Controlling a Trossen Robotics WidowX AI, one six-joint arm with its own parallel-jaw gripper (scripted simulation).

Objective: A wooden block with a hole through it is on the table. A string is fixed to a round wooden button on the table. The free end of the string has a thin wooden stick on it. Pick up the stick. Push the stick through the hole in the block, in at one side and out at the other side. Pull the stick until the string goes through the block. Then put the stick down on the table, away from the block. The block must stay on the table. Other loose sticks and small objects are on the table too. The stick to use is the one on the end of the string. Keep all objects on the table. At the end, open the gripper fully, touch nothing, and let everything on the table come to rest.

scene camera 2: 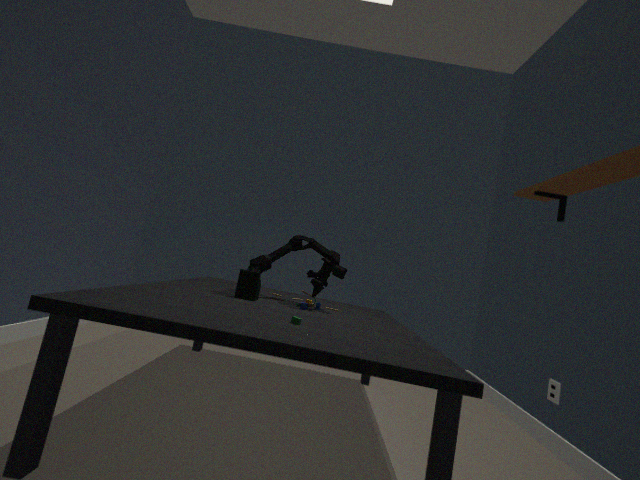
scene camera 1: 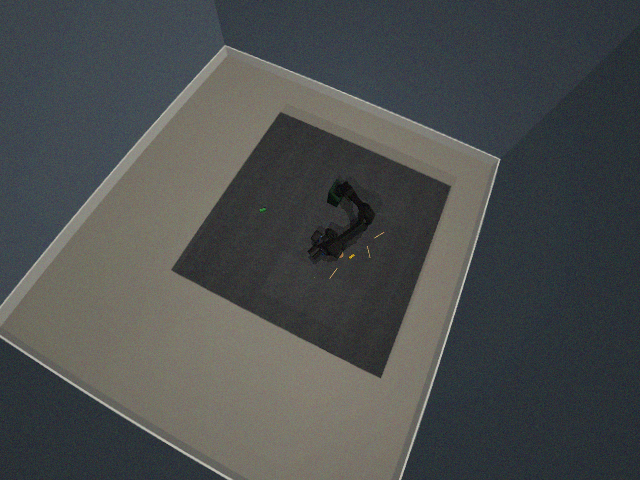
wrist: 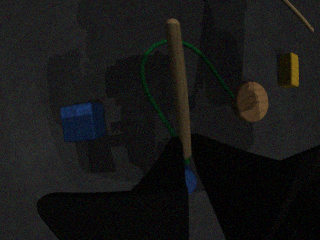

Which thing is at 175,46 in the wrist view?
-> A thin wooden stick.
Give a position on a round wooden button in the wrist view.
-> At 250,104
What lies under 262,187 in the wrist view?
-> My gripper.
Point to a blue cube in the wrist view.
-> At 81,122
